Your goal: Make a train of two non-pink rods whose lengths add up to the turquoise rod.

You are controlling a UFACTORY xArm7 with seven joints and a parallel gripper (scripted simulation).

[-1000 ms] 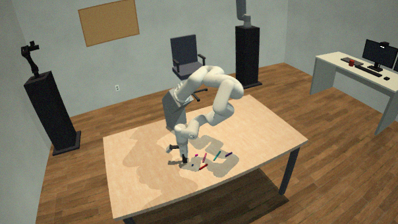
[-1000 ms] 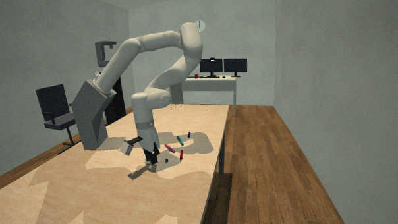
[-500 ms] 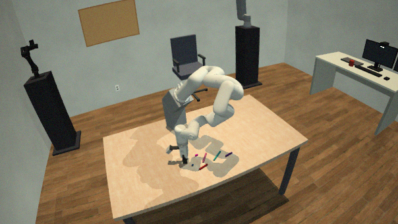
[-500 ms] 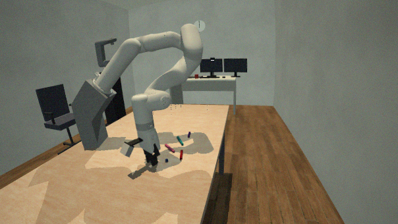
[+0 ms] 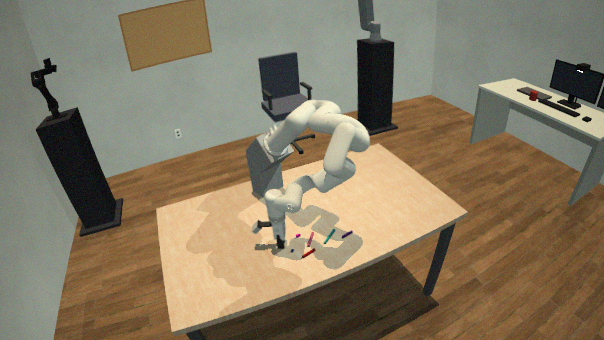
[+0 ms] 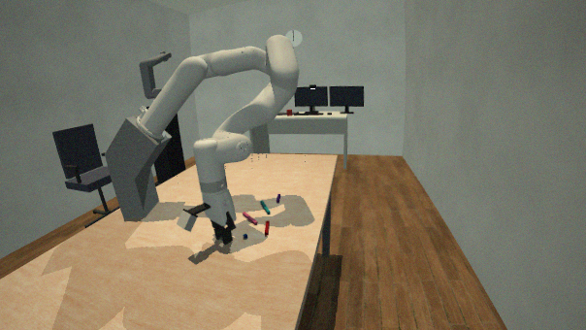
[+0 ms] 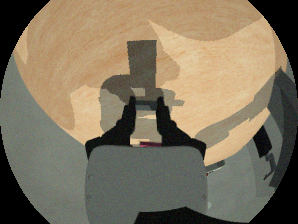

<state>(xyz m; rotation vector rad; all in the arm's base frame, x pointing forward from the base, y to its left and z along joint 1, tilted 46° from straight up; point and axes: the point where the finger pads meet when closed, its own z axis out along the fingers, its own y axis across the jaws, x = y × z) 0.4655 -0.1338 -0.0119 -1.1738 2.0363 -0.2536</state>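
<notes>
Now: the grey rod 20 mm below my hand. From my hand the other things lie so: pink rod (30 mm ahead, 140 mm to the left, 20 mm below); then tiny blue rod (60 mm ahead, 30 mm to the left, 20 mm below); then magenta rod (20 mm behind, 90 mm to the left, 20 mm below).
</notes>
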